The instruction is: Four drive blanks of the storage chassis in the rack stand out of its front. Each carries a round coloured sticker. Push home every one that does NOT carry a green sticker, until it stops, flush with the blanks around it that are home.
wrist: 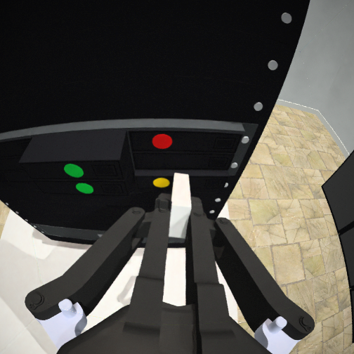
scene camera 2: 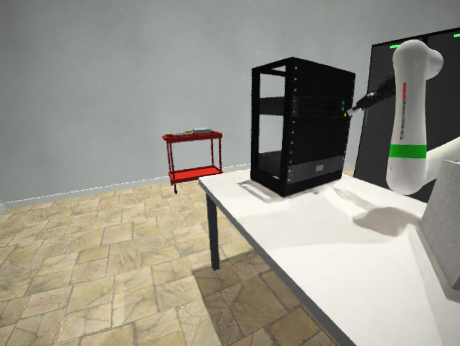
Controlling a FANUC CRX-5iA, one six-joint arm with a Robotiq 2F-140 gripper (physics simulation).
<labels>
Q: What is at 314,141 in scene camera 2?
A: A black rack.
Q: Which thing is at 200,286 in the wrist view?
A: My gripper.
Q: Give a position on a black rack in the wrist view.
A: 81,81
</labels>
